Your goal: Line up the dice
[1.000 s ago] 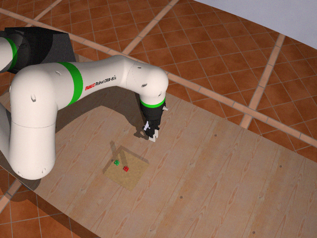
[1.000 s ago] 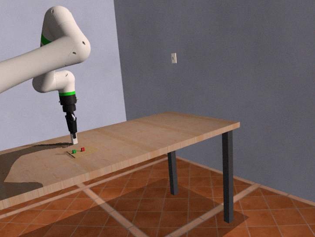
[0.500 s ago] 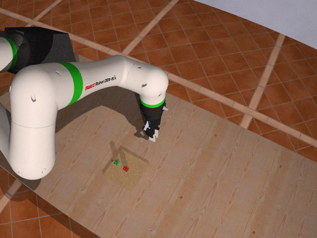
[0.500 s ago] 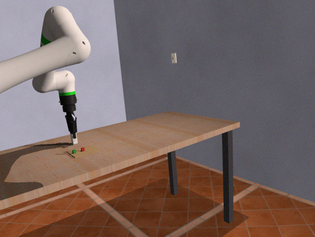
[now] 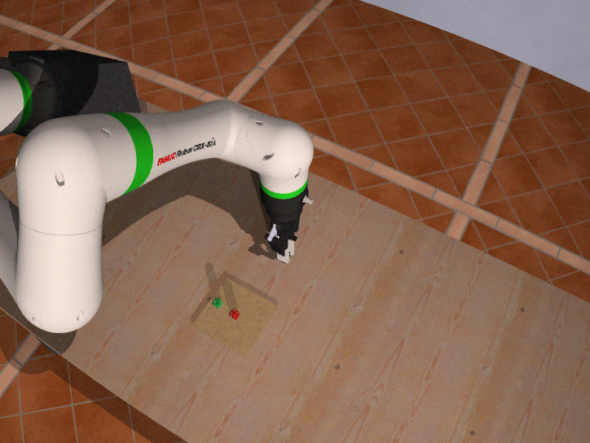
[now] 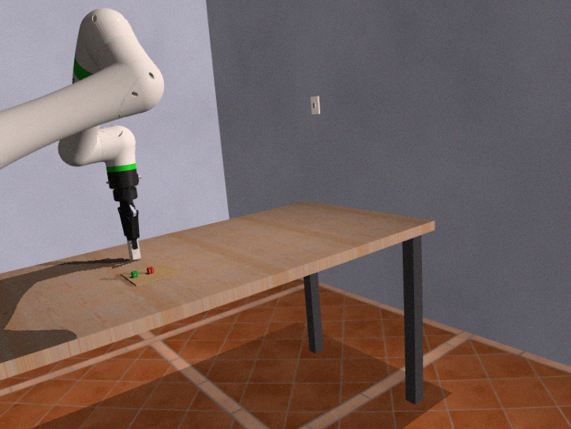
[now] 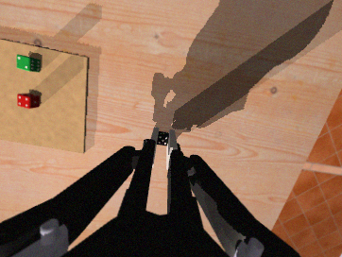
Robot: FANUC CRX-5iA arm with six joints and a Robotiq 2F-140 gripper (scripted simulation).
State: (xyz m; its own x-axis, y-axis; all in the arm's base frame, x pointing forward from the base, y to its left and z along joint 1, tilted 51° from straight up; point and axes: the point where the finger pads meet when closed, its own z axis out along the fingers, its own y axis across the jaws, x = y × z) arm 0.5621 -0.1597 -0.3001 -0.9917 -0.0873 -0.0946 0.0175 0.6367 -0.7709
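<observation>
Now: hand 19 cm to the left of the red die, 3 cm past it and 3 cm above it. Also, from my hand: green die 18 cm to the right, 8 cm behind, 3 cm below; then tan mat 19 cm to the right, 4 cm below, 3 cm behind; then black die 3 cm below.
</observation>
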